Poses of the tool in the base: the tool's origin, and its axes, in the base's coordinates. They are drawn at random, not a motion.
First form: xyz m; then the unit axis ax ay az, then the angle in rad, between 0 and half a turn.
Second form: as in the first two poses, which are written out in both.
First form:
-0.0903, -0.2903, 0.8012, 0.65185, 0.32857, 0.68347, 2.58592
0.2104, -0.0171, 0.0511, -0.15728, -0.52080, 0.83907, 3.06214
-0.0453, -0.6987, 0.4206, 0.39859, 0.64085, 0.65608, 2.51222
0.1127, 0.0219, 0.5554, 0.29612, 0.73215, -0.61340, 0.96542
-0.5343, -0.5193, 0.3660, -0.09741, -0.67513, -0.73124, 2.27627
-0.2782, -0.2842, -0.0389, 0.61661, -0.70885, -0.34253, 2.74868
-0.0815, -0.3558, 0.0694, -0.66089, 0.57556, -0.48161, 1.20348
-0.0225, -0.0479, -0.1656, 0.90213, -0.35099, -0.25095, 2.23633
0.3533, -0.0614, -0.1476, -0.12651, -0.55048, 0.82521, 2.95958
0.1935, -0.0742, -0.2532, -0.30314, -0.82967, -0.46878, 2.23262
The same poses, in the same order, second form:
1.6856, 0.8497, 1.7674, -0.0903, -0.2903, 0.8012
-0.4816, -1.5948, 2.5693, 0.2104, -0.0171, 0.0511
1.0013, 1.6100, 1.6482, -0.0453, -0.6987, 0.4206
0.2859, 0.7068, -0.5922, 0.1127, 0.0219, 0.5554
-0.2217, -1.5368, -1.6645, -0.5343, -0.5193, 0.3660
1.6949, -1.9484, -0.9415, -0.2782, -0.2842, -0.0389
-0.7954, 0.6927, -0.5796, -0.0815, -0.3558, 0.0694
2.0175, -0.7849, -0.5612, -0.0225, -0.0479, -0.1656
-0.3744, -1.6292, 2.4423, 0.3533, -0.0614, -0.1476
-0.6768, -1.8523, -1.0466, 0.1935, -0.0742, -0.2532

